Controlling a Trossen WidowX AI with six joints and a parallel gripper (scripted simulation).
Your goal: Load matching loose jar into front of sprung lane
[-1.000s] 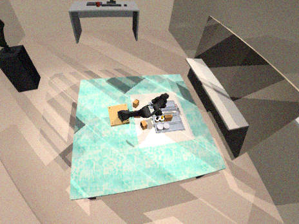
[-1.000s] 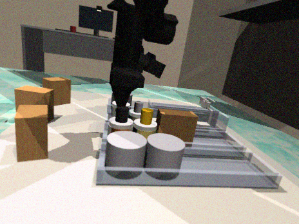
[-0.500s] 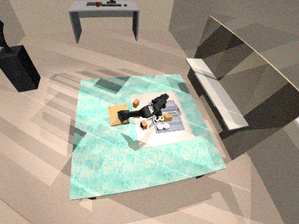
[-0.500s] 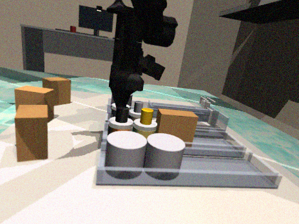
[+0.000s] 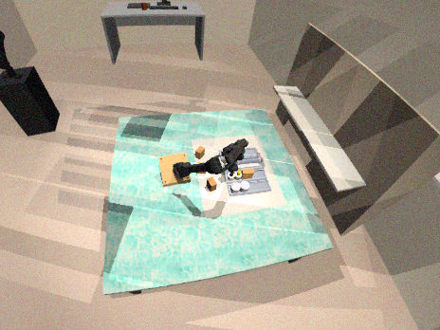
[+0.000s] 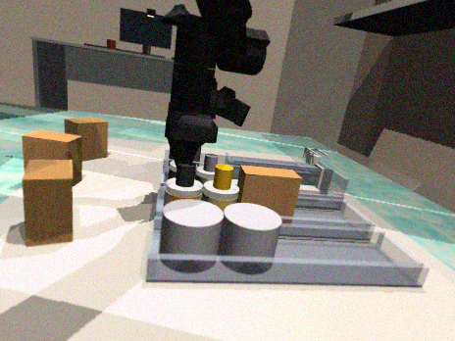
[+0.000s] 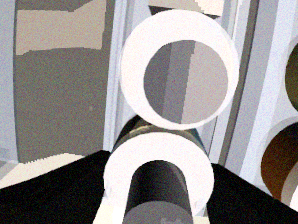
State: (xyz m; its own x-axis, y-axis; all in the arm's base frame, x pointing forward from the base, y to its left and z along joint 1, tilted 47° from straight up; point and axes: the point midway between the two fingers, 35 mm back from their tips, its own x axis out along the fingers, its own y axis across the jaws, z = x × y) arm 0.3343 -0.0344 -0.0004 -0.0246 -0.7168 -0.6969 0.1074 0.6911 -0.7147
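My gripper tip is now 10 cm short of the orange box and 9 cm to the left of it.
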